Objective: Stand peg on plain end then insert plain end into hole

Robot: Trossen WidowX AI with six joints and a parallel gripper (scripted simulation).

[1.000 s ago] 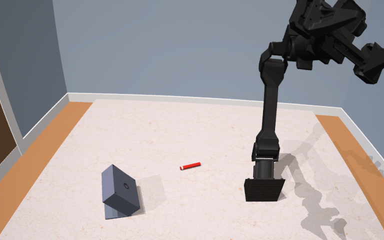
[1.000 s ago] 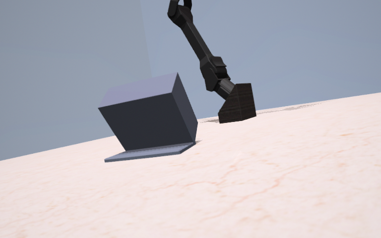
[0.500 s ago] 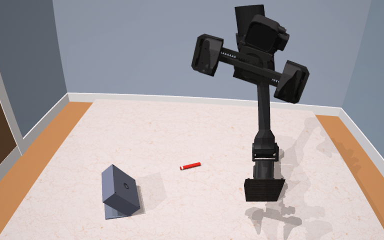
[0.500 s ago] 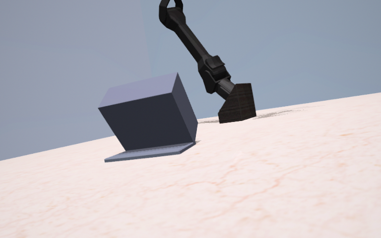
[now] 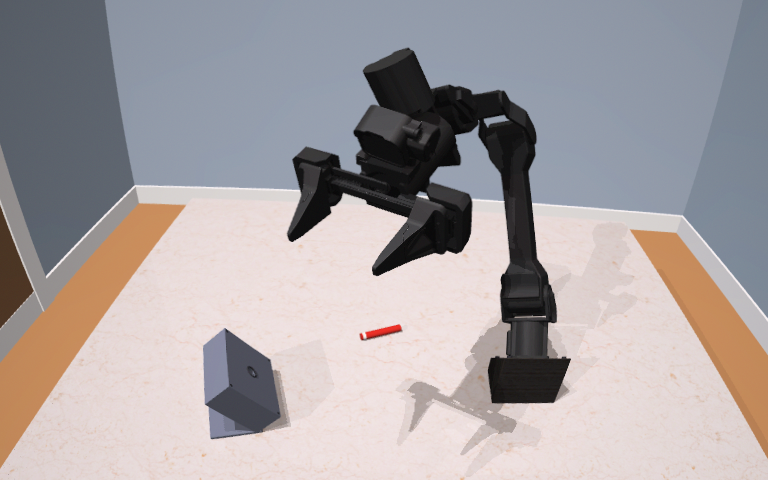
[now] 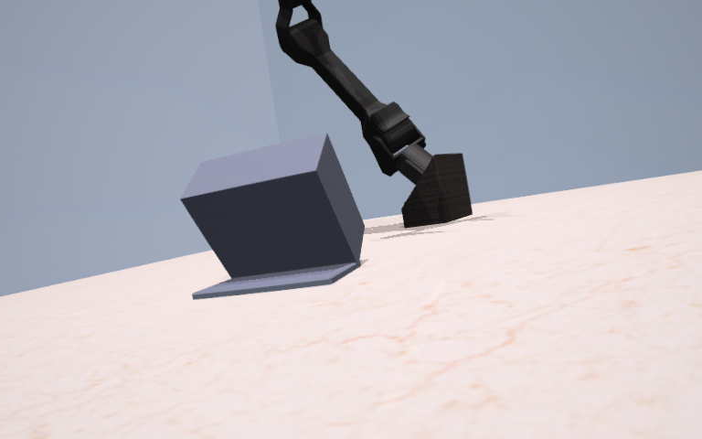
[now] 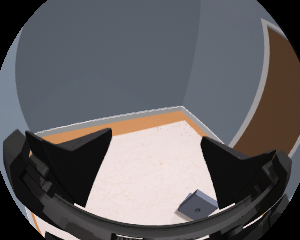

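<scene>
Now: gripper tip 410 mm above the red peg, 340 mm to the left of it and 20 mm short of it. From my gripper tip the other things lie so: grey sloped panel 350 mm below, 200 mm ahead, 120 mm to the right; grey foot plate 410 mm below, 220 mm ahead, 110 mm to the right.
</scene>
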